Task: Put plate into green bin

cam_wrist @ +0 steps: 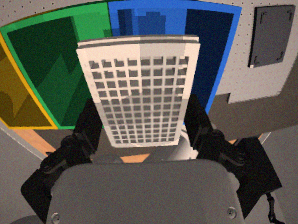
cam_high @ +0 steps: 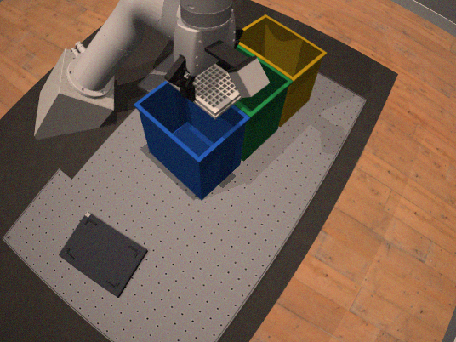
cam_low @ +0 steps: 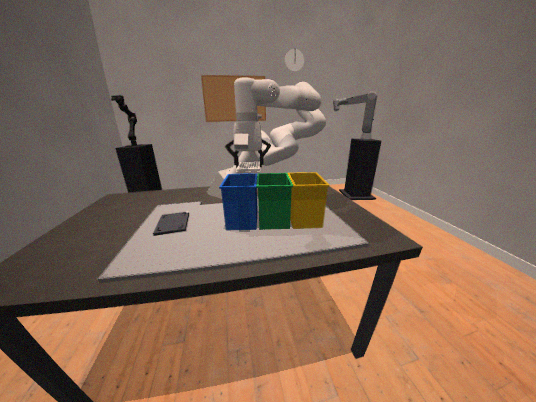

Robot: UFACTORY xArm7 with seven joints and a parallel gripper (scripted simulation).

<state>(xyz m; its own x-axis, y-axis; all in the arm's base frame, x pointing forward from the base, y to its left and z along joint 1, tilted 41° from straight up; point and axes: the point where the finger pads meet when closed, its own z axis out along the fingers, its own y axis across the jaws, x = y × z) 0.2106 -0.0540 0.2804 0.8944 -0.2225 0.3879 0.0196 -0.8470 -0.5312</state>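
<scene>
Now: hand 15 cm above the green bin, 9 cm to the right of it and 1 cm past it. Round my hand: blue bin (15 cm below, 4 cm to the right); then yellow bin (22 cm to the left, 15 cm below, 1 cm behind); then white 96-well plate (1 cm below).
</scene>
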